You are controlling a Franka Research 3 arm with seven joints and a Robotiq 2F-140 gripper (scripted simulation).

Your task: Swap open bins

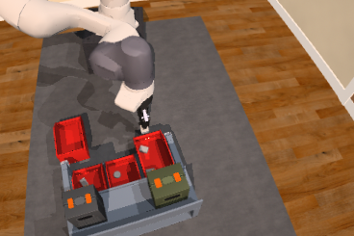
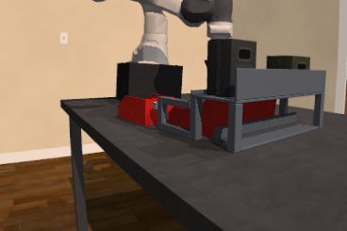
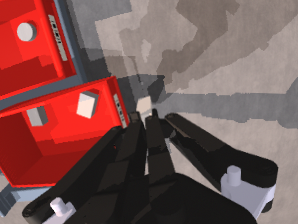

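Now: hand 120 mm to the left of the shelf lip, 70 mm short of it and 50 mm above it. The rest, counted from my hand: grey box 250 mm to the right, 240 mm ahead, 110 mm above; then olive box 270 mm ahead, 90 mm above, 20 mm to the right.
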